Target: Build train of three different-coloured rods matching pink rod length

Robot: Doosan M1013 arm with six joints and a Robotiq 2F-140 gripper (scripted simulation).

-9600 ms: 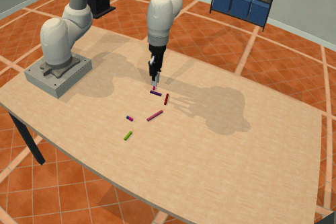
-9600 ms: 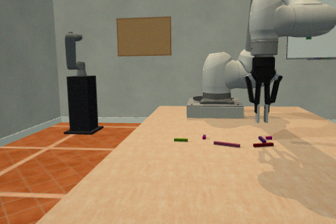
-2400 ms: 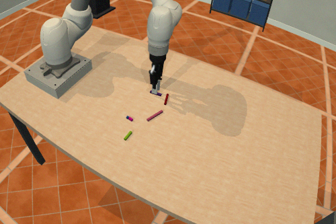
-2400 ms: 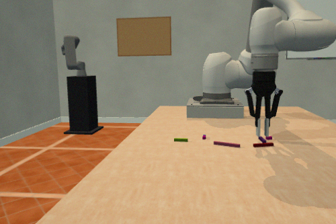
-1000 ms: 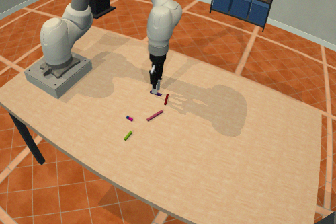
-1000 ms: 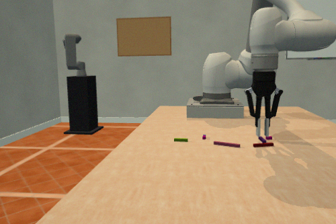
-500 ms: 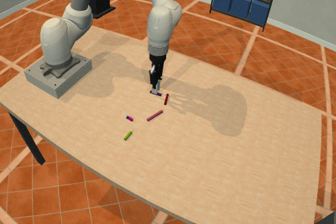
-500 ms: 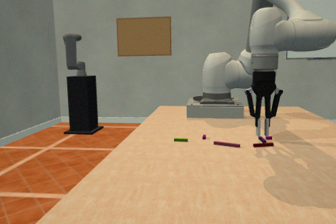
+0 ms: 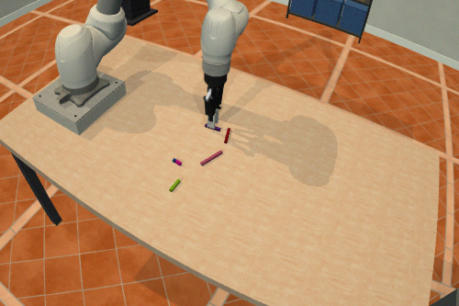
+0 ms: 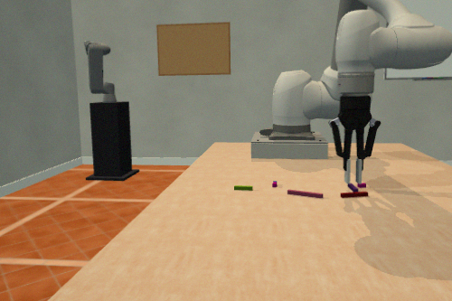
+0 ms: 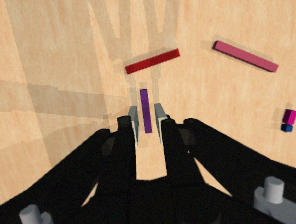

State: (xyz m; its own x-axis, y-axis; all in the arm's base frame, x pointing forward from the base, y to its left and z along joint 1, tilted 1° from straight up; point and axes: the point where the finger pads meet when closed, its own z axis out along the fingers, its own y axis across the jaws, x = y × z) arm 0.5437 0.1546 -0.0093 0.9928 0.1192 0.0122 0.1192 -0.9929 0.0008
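Now: the purple rod 50 mm below my hand. Also, from my hand: pink rod: 70 mm ahead, 130 mm to the right, 50 mm below; red rod: 70 mm ahead, 10 mm to the right, 50 mm below; blue rod: 20 mm behind, 210 mm to the right, 50 mm below.
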